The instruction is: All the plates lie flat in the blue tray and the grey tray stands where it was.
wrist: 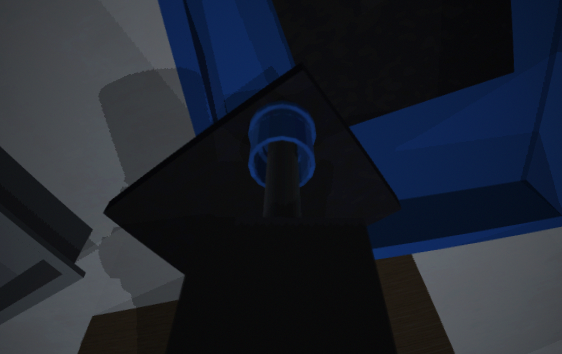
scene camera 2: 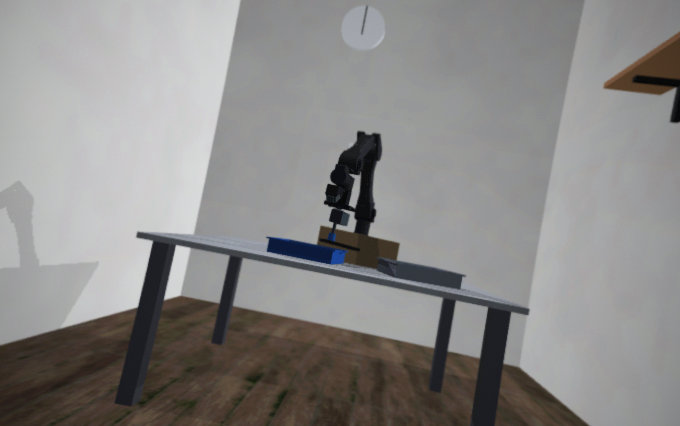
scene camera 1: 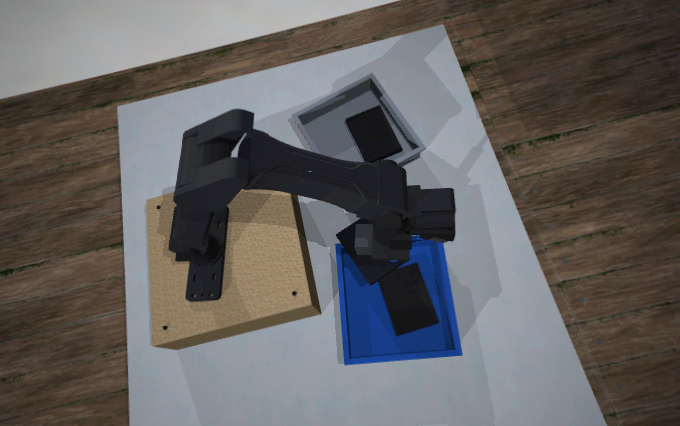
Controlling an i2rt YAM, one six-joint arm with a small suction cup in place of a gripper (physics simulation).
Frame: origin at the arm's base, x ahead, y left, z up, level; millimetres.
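Where they show: hand, its tool point: point(wrist: 282, 121) point(scene camera 2: 330, 243); arm's base, origin of its link: point(scene camera 2: 360, 238) point(scene camera 1: 209, 252).
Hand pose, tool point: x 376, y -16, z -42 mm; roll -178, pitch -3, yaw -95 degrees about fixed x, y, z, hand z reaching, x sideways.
Things, the pixels of their centre, and the offset from my tool point. Level surfaces: height alone.
- blue tray, middle of its body: point(wrist: 411, 83) point(scene camera 1: 394, 298) point(scene camera 2: 308, 250) dx -2, dy -77, dz -42 mm
- second black plate, middle of its body: point(wrist: 402, 32) point(scene camera 1: 407, 298) dx +24, dy -75, dz -58 mm
- third black plate, middle of its body: point(scene camera 1: 373, 134) dx -30, dy +320, dz -48 mm
- grey tray, middle of its body: point(scene camera 1: 357, 136) point(scene camera 2: 417, 272) dx -68, dy +313, dz -42 mm
- light table, height of its surface: dz -67 mm
My suction cup point(scene camera 1: 393, 260) point(scene camera 2: 331, 237) point(wrist: 282, 145) is shut on a black plate point(scene camera 1: 372, 273) point(scene camera 2: 351, 247) point(wrist: 210, 175). The held plate is slightly above the rim at the corner of the blue tray point(scene camera 1: 340, 306) point(scene camera 2: 306, 251) point(wrist: 465, 245), partly over the tray and partly outside it. A second black plate point(scene camera 1: 409, 301) point(wrist: 425, 45) lies flat in the blue tray. A third black plate point(scene camera 1: 373, 133) lies in the grey tray point(scene camera 1: 326, 132) point(scene camera 2: 431, 274) point(wrist: 45, 282). The arm hides part of the held plate and the grey tray's near side in scene camera 1.
The arm's base stands on a wooden block point(scene camera 1: 265, 260) point(scene camera 2: 386, 248) point(wrist: 410, 300), left of the blue tray in scene camera 1. Both trays and the block stand on a light table point(scene camera 1: 401, 391) point(scene camera 2: 210, 243). The arm's forearm reaches across between the grey tray and the block.
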